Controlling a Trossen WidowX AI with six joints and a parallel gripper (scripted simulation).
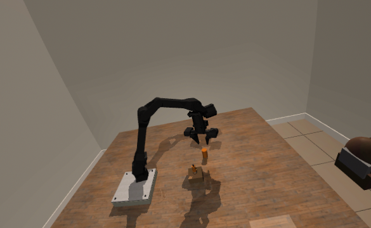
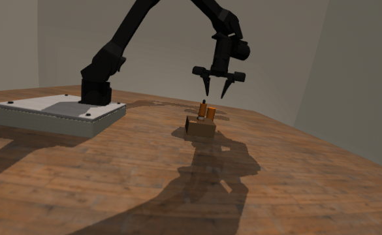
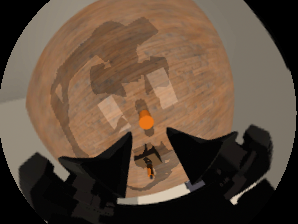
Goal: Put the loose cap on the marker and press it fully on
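My gripper tip is 7 cm above the orange cap. Round my gripper tip: wooden holder block (9 cm behind, 13 cm to the right, 7 cm below).
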